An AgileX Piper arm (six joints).
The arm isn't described. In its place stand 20 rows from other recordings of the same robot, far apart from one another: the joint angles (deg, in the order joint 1, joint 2, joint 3, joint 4, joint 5, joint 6), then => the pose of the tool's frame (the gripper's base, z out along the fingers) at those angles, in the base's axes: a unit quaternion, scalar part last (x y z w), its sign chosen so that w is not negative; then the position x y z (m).
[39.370, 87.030, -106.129, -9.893, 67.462, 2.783] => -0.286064 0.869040 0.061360 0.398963 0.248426 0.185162 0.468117
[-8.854, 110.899, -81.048, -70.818, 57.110, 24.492] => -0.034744 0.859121 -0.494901 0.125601 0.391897 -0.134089 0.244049
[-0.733, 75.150, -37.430, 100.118, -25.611, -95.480] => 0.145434 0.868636 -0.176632 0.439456 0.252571 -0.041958 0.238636
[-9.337, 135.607, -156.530, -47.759, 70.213, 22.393] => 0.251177 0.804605 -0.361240 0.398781 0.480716 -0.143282 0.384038
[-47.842, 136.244, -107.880, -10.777, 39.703, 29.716] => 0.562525 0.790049 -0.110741 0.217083 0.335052 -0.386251 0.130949
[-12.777, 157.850, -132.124, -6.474, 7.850, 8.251] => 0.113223 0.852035 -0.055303 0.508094 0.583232 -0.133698 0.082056
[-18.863, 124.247, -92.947, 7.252, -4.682, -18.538] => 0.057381 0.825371 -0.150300 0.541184 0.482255 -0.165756 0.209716
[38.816, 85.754, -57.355, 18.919, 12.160, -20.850] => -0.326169 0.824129 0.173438 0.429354 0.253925 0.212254 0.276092
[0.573, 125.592, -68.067, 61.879, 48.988, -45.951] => 0.007120 0.931955 0.358085 0.056435 0.375776 0.064322 0.077450
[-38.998, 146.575, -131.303, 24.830, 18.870, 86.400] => 0.812613 0.261661 0.348050 0.387370 0.464426 -0.360155 0.181589
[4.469, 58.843, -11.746, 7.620, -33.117, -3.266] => 0.014577 0.761350 0.015352 0.647996 0.177287 0.007243 0.218310
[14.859, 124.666, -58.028, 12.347, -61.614, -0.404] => 0.008747 0.710631 0.057895 0.701124 0.410546 0.091212 0.122166
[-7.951, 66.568, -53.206, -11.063, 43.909, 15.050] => 0.144573 0.931772 -0.065625 0.326485 0.226375 -0.043845 0.311922
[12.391, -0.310, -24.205, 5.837, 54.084, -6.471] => -0.134884 0.829399 0.078640 0.536395 0.005572 0.008898 0.265229
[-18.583, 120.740, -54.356, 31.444, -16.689, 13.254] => 0.502815 0.780361 0.010880 0.371612 0.354168 -0.133456 0.070539
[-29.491, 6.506, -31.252, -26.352, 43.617, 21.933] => 0.302873 0.705015 -0.264618 0.584123 -0.000041 -0.031989 0.320694
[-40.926, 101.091, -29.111, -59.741, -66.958, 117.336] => 0.515212 0.569233 0.525569 0.366480 0.246291 -0.117808 0.154222
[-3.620, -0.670, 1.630, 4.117, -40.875, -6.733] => 0.021704 0.383881 -0.067269 0.920673 0.029873 -0.006174 0.261985
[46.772, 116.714, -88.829, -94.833, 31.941, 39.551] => -0.517599 0.613666 -0.268706 0.532262 0.359407 0.312313 0.254327
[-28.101, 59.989, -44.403, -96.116, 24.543, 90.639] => 0.277008 0.696492 -0.341001 0.567348 0.180614 -0.139050 0.351130
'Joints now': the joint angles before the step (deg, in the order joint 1, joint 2, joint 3, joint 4, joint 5, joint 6). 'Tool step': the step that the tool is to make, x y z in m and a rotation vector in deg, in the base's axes. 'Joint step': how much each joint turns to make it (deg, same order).
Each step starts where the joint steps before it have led.
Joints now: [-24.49 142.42 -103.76 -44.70 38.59 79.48]
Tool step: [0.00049 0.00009 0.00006 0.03 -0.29 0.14]
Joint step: [0.00 0.00 0.00 0.00 -0.32 0.06]
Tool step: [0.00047 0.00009 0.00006 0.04 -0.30 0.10]
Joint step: [0.00 0.00 0.00 0.00 -0.30 0.10]
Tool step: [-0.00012 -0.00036 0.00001 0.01 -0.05 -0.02]
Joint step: [-0.05 0.00 0.00 0.01 -0.06 0.00]
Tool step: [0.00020 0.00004 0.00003 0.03 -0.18 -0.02]
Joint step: [0.00 0.00 0.01 -0.01 -0.14 0.13]
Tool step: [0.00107 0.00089 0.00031 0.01 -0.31 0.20]
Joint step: [0.12 0.00 -0.05 0.00 -0.26 0.09]
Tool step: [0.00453 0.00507 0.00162 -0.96 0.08 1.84]
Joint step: [0.78 0.00 -0.20 -1.10 -0.35 -0.30]
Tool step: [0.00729 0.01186 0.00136 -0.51 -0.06 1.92]
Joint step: [1.59 0.00 -0.23 -0.55 -0.04 -0.01]
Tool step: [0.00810 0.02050 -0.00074 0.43 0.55 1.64]
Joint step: [2.52 0.01 0.01 0.70 0.90 -0.05]
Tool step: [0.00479 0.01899 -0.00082 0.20 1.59 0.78]
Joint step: [2.37 0.00 0.00 0.69 2.17 -0.09]
